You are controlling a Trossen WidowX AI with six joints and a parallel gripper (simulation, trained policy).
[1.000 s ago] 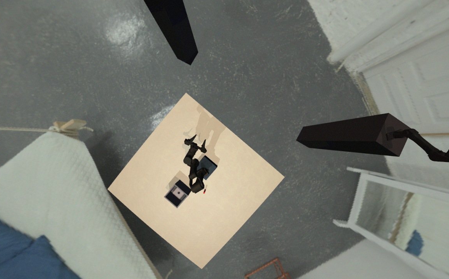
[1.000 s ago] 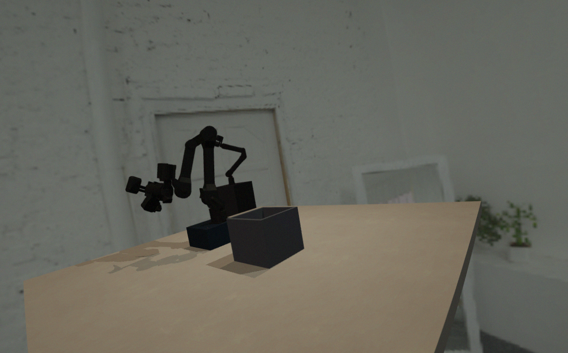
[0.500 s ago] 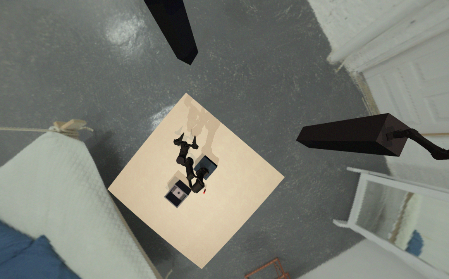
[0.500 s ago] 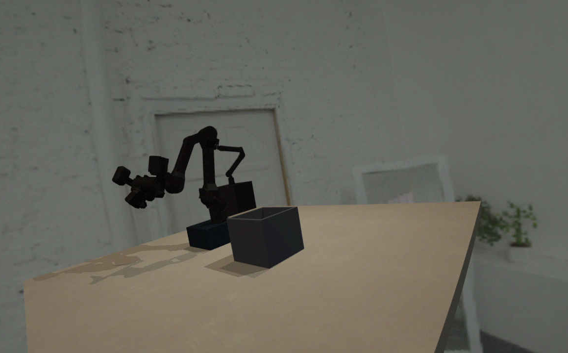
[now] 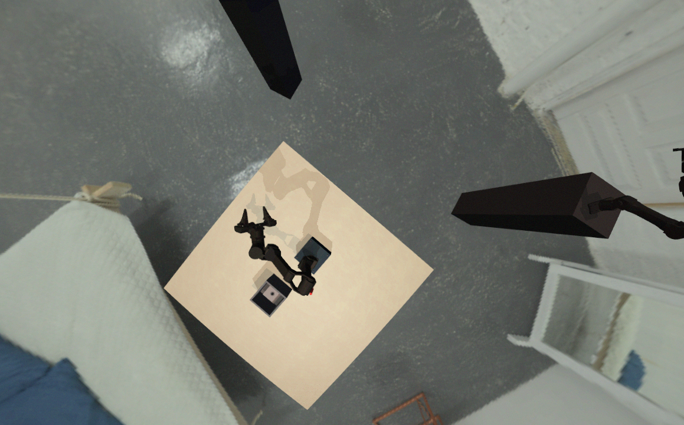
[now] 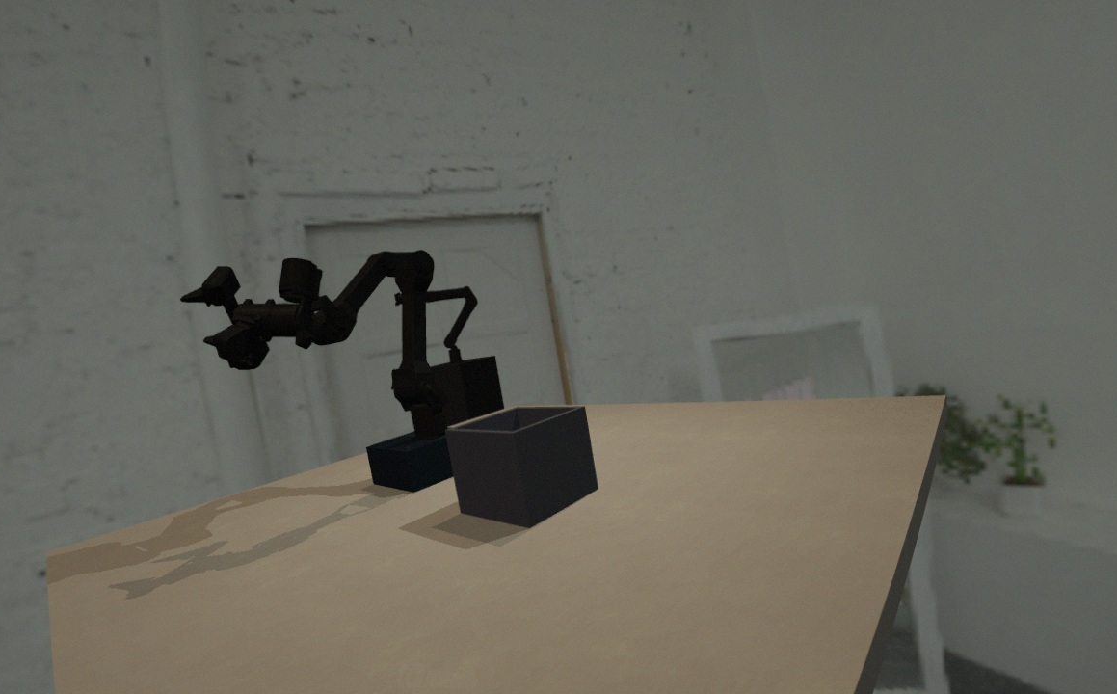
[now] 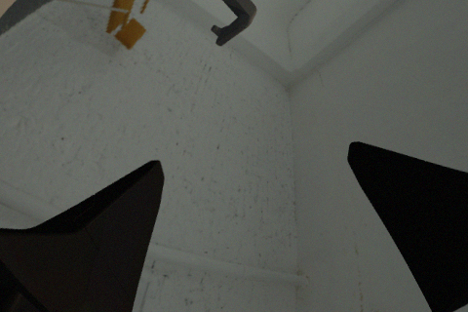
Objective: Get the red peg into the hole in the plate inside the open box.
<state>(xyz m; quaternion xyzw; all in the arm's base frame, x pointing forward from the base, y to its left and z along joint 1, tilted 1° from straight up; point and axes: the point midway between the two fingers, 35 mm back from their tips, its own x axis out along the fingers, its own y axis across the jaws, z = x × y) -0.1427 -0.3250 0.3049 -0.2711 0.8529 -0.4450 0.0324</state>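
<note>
The red peg lies 440 mm to the left of my gripper tip, 360 mm ahead of it and 350 mm below it. Round my gripper tip: plate: 480 mm ahead, 340 mm below, 230 mm to the left.
</note>
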